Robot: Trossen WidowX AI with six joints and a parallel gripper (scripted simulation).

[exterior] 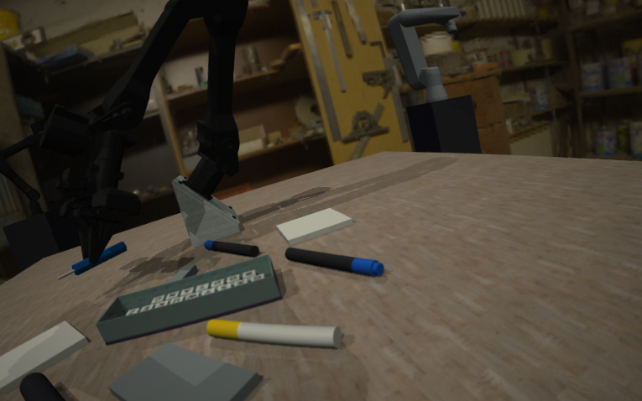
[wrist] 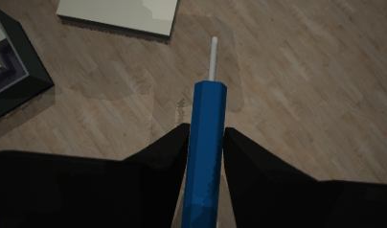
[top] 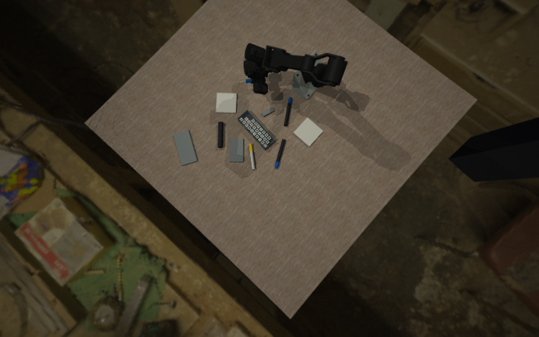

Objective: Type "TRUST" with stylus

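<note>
Right now my gripper tip is 24 cm to the right of the yellow-capped marker, 23 cm short of it and 5 cm above it. Also, from my gripper tip: blue stylus (1 cm to the right, 1 cm ahead).
</note>
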